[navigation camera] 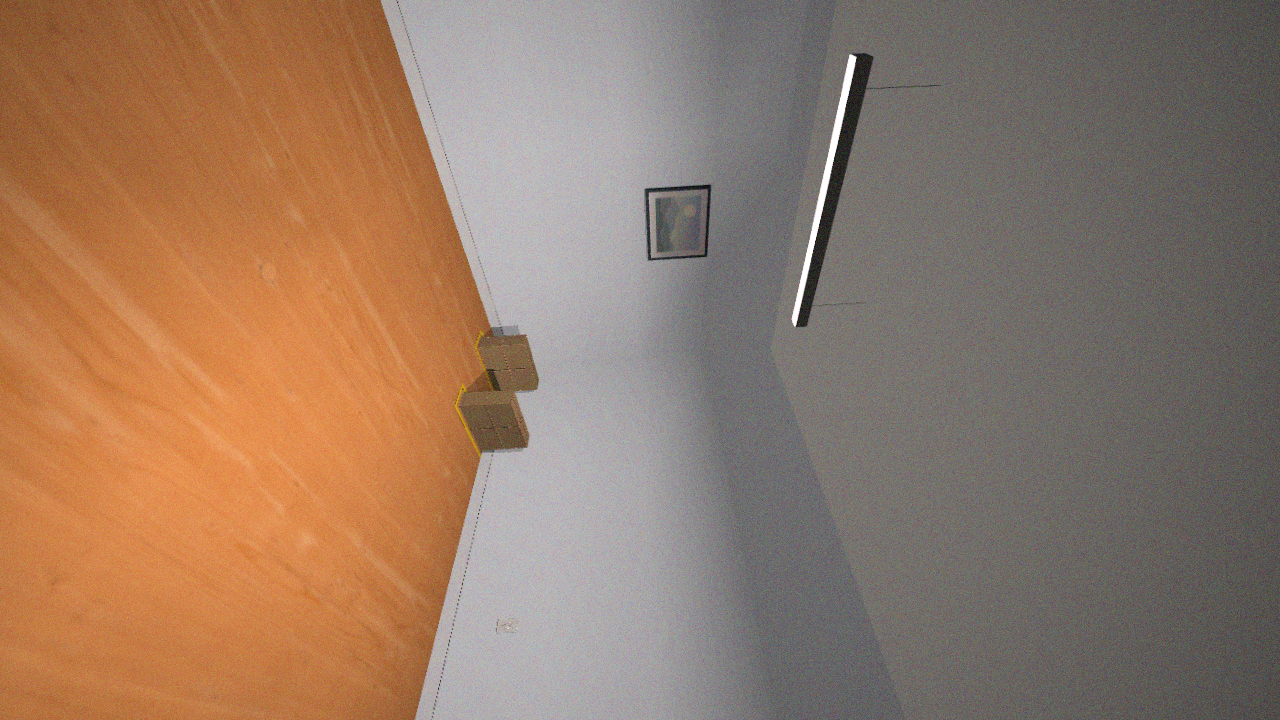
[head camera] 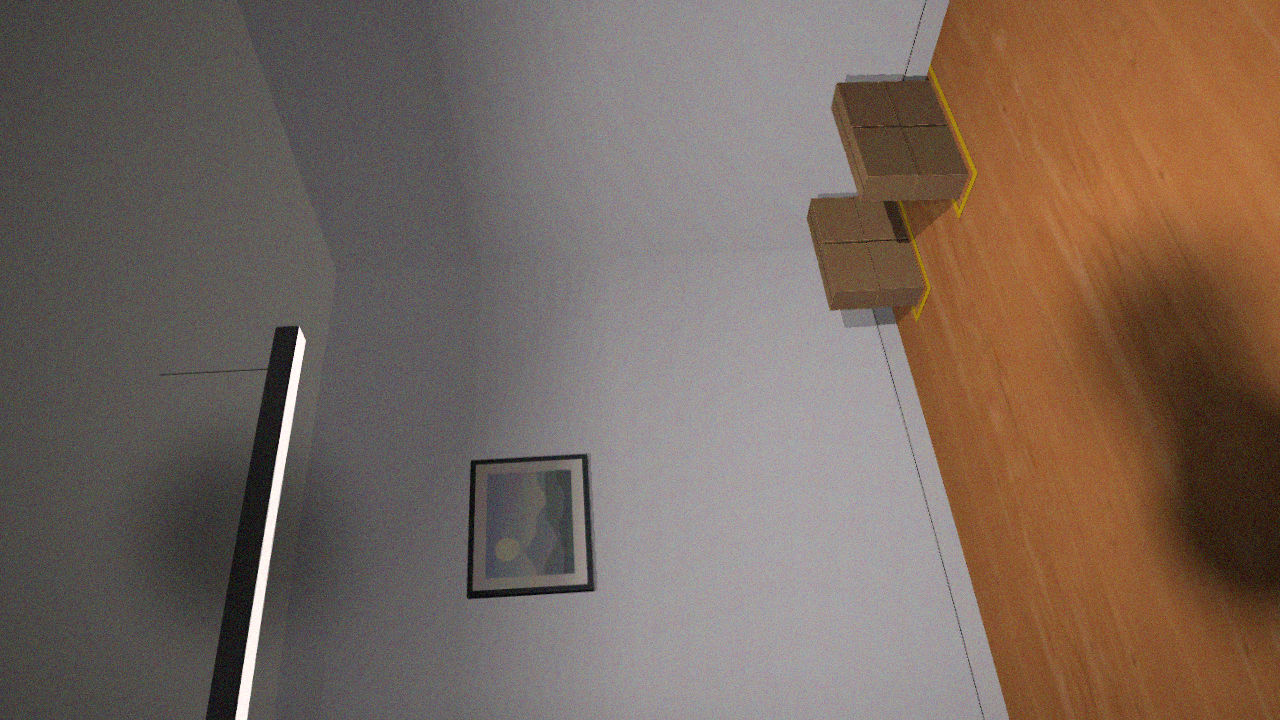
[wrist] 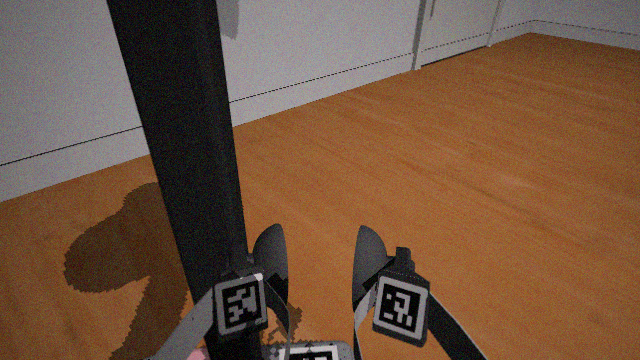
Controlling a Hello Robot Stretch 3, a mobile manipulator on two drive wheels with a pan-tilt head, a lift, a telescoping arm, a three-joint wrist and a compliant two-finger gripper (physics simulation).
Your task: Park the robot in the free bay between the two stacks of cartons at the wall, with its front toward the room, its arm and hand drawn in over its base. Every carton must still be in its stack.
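Places are measured from the robot's base along level axes (x right, y back, z down), in centimetres.
Pixels of known places: gripper, fingertip midpoint: (wrist: pixel 319 253).
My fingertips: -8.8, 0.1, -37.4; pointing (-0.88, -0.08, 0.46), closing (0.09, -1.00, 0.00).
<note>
Behind a point stands the place of what it marks, as x, y, z.
Two carton stacks stand at the wall near a room corner, far off in the sideways head and navigation views. The nearer stack (head camera: pixel 908 147) (navigation camera: pixel 496 416) partly overlaps the farther stack (head camera: pixel 863 264) @[17.7, -365.6, -21.8] (navigation camera: pixel 510 358) @[18.1, -366.0, -22.0]. Both look upright and even. Yellow floor lines (head camera: pixel 973 171) (navigation camera: pixel 469 430) edge them. A strip of bay floor (head camera: pixel 932 222) @[31.5, -346.0, -0.1] shows between the stacks; its depth is hidden. My gripper (wrist: pixel 319 253) @[-8.8, 0.1, -37.4] is open and empty in the wrist view, its fingers apart, close beside the black mast (wrist: pixel 187 150) @[-11.6, 6.6, -42.2]. Part of a tagged surface (wrist: pixel 312 352) @[-15.4, -0.3, -16.1] shows below it.
A framed picture (head camera: pixel 530 525) @[-72.9, -339.5, -157.5] (navigation camera: pixel 677 222) @[-73.5, -338.9, -157.4] hangs on the wall, and a lamp (head camera: pixel 259 501) @[-36.7, -214.8, -209.9] (navigation camera: pixel 832 188) @[-55.3, -200.3, -209.9] hangs from the ceiling. An outlet (navigation camera: pixel 506 625) @[162.5, -249.0, -39.6] is on the adjoining wall. In the wrist view, a wall with a door (wrist: pixel 455 30) @[-188.9, -90.5, -15.0] stands behind the mast; a shadow (wrist: pixel 115 250) @[-47.8, 36.4, -0.1] lies on the floor.
</note>
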